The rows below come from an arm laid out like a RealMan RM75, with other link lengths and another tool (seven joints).
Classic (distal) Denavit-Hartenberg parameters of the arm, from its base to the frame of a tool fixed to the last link. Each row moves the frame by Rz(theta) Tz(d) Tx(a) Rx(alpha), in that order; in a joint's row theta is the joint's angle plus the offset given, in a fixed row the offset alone. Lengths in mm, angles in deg.
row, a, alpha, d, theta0
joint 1, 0, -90, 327.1, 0
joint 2, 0, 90, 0, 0
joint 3, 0, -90, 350.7, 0
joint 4, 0, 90, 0, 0
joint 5, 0, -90, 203.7, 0
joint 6, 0, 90, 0, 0
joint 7, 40.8, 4.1, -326, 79.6
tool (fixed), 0, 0, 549.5, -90
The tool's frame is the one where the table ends.
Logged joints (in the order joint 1, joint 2, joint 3, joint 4, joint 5, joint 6, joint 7), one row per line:
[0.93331 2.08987 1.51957 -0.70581 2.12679 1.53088 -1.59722]
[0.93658 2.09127 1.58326 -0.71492 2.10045 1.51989 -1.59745]
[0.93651 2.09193 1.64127 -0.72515 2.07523 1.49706 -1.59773]
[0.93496 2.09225 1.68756 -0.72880 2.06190 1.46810 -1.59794]
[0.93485 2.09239 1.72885 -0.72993 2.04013 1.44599 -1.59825]
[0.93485 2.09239 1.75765 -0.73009 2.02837 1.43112 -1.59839]
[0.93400 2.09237 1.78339 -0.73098 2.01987 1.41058 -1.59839]
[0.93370 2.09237 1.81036 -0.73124 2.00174 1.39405 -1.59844]
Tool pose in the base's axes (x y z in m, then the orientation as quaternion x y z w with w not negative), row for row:
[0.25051 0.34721 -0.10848 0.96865 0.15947 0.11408 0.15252]
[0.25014 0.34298 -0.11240 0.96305 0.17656 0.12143 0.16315]
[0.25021 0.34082 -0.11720 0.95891 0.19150 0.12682 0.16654]
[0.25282 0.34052 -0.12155 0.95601 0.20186 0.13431 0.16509]
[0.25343 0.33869 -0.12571 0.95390 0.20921 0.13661 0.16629]
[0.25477 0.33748 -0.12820 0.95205 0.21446 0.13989 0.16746]
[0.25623 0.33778 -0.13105 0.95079 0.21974 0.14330 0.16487]
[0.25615 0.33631 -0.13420 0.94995 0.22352 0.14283 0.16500]
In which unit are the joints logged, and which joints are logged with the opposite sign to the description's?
The joints are logged in radians. Opposite sign: joint 3, joint 5, joint 6, joint 7.
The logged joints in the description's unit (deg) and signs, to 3 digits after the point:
[53.475 119.741 -87.065 -40.440 -121.856 -87.713 91.514]
[53.662 119.821 -90.714 -40.962 -120.347 -87.083 91.527]
[53.658 119.859 -94.038 -41.548 -118.902 -85.775 91.543]
[53.569 119.877 -96.690 -41.757 -118.138 -84.116 91.555]
[53.563 119.885 -99.056 -41.822 -116.891 -82.849 91.573]
[53.563 119.885 -100.706 -41.831 -116.217 -81.997 91.581]
[53.514 119.884 -102.181 -41.882 -115.730 -80.820 91.581]
[53.497 119.884 -103.726 -41.897 -114.691 -79.873 91.584]

